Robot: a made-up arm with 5 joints. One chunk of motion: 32 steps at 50 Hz.
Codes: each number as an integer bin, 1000 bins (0 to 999) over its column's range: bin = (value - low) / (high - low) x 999, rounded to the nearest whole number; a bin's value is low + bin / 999 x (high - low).
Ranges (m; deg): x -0.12..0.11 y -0.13..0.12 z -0.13..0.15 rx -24..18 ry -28..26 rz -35..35
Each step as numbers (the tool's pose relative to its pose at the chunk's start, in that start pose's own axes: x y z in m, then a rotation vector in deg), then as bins.
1 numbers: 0.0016 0.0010 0.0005 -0.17 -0.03 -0.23
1 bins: 528 523 466 567 517 496
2 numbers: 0.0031 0.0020 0.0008 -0.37 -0.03 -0.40
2 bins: 535 527 467 562 517 494
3 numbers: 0.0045 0.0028 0.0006 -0.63 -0.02 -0.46
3 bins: 541 531 466 556 518 493
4 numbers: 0.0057 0.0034 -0.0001 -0.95 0.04 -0.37
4 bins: 546 533 463 548 519 494
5 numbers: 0.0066 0.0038 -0.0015 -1.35 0.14 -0.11
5 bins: 550 535 458 539 521 498
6 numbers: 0.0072 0.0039 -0.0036 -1.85 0.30 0.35
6 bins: 552 535 451 527 524 504
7 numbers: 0.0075 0.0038 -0.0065 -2.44 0.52 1.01
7 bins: 554 535 441 513 528 514
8 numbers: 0.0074 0.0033 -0.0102 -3.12 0.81 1.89
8 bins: 553 533 427 497 533 526
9 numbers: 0.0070 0.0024 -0.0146 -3.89 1.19 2.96
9 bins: 552 529 412 478 540 542
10 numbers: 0.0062 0.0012 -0.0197 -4.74 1.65 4.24
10 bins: 548 524 394 458 549 560
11 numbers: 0.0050 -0.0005 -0.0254 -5.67 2.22 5.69
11 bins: 543 517 373 436 559 581
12 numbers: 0.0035 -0.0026 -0.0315 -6.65 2.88 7.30
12 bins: 536 509 351 413 571 604
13 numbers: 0.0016 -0.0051 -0.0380 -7.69 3.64 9.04
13 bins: 528 499 328 388 585 629
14 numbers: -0.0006 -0.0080 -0.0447 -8.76 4.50 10.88
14 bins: 519 488 304 362 601 655
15 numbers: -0.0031 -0.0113 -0.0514 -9.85 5.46 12.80
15 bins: 508 474 280 337 619 682
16 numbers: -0.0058 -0.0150 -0.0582 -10.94 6.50 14.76
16 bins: 496 460 256 311 638 710
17 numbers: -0.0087 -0.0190 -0.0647 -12.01 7.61 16.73
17 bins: 483 444 233 285 659 738
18 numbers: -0.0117 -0.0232 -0.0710 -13.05 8.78 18.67
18 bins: 470 427 211 260 680 766
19 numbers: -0.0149 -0.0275 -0.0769 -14.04 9.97 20.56
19 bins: 456 410 189 237 702 793
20 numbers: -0.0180 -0.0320 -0.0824 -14.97 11.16 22.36
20 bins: 443 392 170 215 724 819
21 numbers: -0.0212 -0.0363 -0.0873 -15.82 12.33 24.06
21 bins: 429 374 152 195 746 843
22 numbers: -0.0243 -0.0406 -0.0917 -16.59 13.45 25.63
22 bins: 416 357 137 176 767 865
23 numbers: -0.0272 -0.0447 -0.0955 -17.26 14.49 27.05
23 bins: 403 341 123 160 786 886
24 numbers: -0.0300 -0.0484 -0.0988 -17.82 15.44 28.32
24 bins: 391 326 111 147 804 904
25 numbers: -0.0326 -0.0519 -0.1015 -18.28 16.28 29.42
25 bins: 380 312 102 136 819 919
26 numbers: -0.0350 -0.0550 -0.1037 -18.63 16.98 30.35
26 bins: 369 300 94 128 832 933
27 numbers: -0.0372 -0.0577 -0.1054 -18.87 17.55 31.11
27 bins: 360 289 88 122 843 943
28 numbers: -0.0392 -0.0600 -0.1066 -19.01 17.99 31.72
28 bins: 351 280 83 119 851 952
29 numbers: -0.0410 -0.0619 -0.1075 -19.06 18.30 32.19
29 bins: 343 272 80 118 857 959
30 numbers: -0.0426 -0.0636 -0.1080 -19.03 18.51 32.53
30 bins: 336 265 78 118 860 964
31 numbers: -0.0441 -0.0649 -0.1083 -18.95 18.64 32.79
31 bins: 330 260 77 120 863 967
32 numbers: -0.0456 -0.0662 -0.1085 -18.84 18.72 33.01
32 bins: 323 255 77 123 864 971
